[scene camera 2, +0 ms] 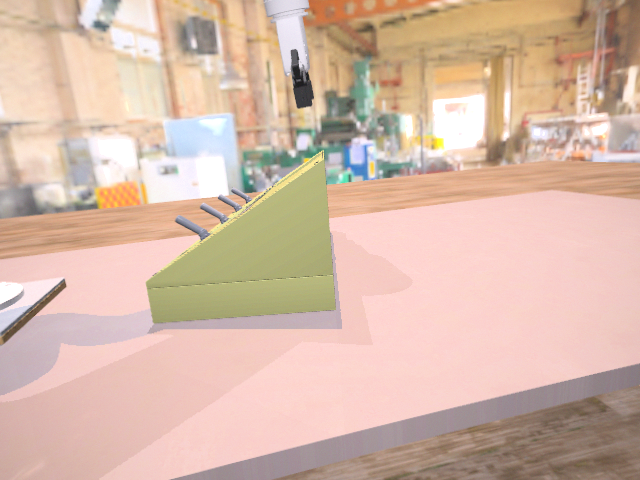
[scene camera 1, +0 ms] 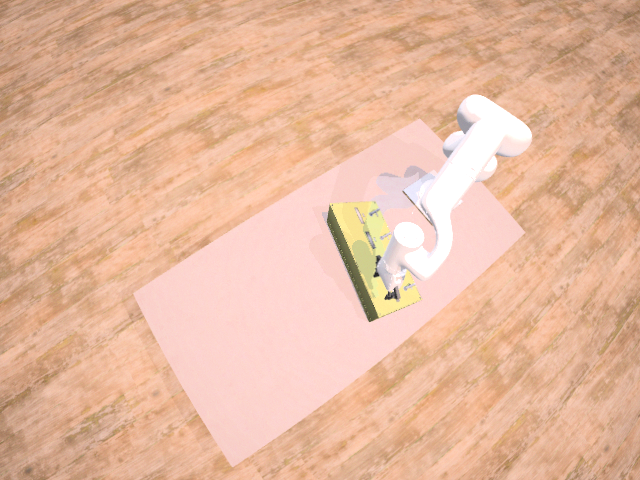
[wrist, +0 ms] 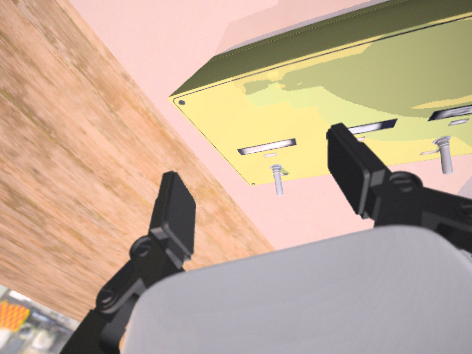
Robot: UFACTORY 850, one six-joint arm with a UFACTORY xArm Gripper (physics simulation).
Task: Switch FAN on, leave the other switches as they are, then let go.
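A yellow-green wedge-shaped switch box [scene camera 1: 344,222] [scene camera 2: 279,248] [wrist: 215,110] has a sloped face with grey toggle levers. In scene camera 2, the nearest lever [scene camera 2: 190,226] and several others stick out from the slope. In the wrist view, the end lever [wrist: 278,181] and another lever [wrist: 445,157] show; the right finger covers part of the face between them. Label text is too small to read, so I cannot tell which switch is FAN. My gripper [scene camera 1: 385,281] [scene camera 2: 303,97] [wrist: 254,167] is open and empty, above the box and apart from the levers.
The box stands on a pink table top [scene camera 1: 232,351] [scene camera 2: 491,268] [wrist: 125,35]. The arm's base plate [scene camera 2: 43,298] is on the lever side of the box. The white arm [scene camera 1: 467,160] reaches over from there and hides part of the box in scene camera 1.
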